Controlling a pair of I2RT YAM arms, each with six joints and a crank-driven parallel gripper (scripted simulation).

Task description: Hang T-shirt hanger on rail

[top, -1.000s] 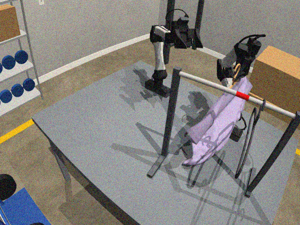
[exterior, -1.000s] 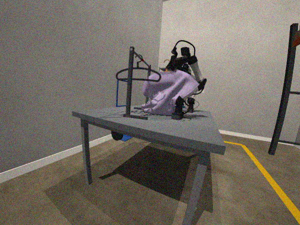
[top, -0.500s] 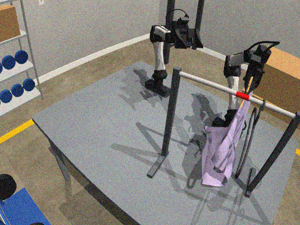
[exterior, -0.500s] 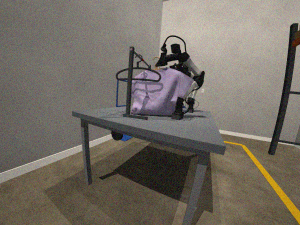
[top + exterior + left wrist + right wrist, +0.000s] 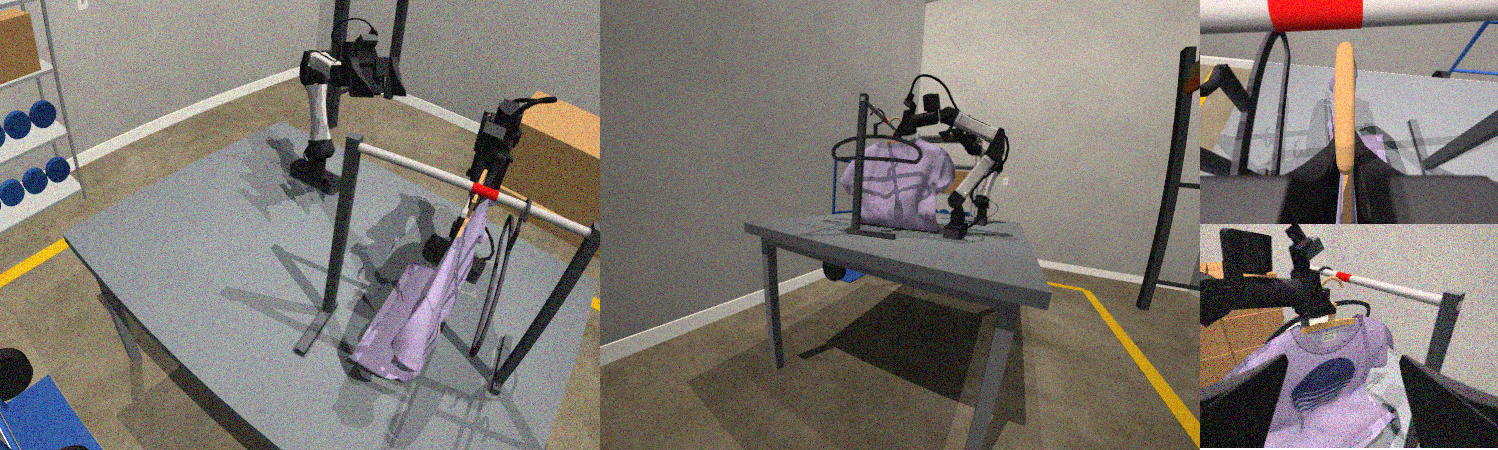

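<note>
My left hand is 30 mm short of the dark hanger, 110 mm to the right of it and 30 mm above it.
</note>
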